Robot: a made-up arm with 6 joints. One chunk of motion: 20 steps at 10 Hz.
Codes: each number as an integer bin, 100 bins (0 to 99) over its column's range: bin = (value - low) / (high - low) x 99, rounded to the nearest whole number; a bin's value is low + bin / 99 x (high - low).
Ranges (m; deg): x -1.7..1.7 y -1.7..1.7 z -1.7..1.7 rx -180..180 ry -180..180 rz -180..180
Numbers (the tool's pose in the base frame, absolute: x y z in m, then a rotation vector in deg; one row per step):
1: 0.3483 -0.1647 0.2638 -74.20 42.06 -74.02
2: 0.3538 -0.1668 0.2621 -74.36 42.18 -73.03
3: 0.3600 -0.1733 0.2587 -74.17 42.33 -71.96
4: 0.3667 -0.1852 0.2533 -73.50 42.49 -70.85
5: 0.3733 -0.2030 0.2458 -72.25 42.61 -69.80
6: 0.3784 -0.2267 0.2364 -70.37 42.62 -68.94
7: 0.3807 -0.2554 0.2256 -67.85 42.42 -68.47
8: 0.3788 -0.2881 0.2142 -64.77 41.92 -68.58
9: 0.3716 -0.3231 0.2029 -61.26 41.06 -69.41
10: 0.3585 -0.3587 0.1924 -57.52 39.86 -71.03
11: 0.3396 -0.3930 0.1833 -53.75 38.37 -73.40
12: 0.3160 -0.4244 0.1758 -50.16 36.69 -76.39
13: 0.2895 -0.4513 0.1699 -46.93 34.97 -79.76
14: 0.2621 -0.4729 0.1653 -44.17 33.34 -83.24
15: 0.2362 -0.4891 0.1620 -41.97 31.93 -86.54
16: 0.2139 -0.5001 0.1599 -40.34 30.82 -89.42
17: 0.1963 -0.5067 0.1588 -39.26 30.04 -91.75
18: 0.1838 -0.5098 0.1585 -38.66 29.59 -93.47
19: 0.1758 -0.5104 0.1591 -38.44 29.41 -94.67
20: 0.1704 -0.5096 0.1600 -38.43 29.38 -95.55
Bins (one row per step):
1: 60 45 57 29 61 29
2: 60 45 57 29 61 29
3: 60 44 57 29 61 30
4: 60 44 57 29 61 30
5: 60 44 57 30 61 30
6: 61 43 56 30 61 31
7: 61 42 56 31 61 31
8: 61 41 56 32 61 31
9: 60 40 55 33 61 30
10: 60 39 55 34 60 30
11: 59 38 55 35 60 29
12: 59 37 55 36 60 28
13: 58 36 54 37 59 28
14: 57 36 54 37 59 27
15: 56 35 54 38 58 26
16: 56 35 54 38 58 25
17: 55 35 54 39 58 24
18: 55 35 54 39 58 24
19: 55 35 54 39 58 23
20: 54 35 54 39 58 23

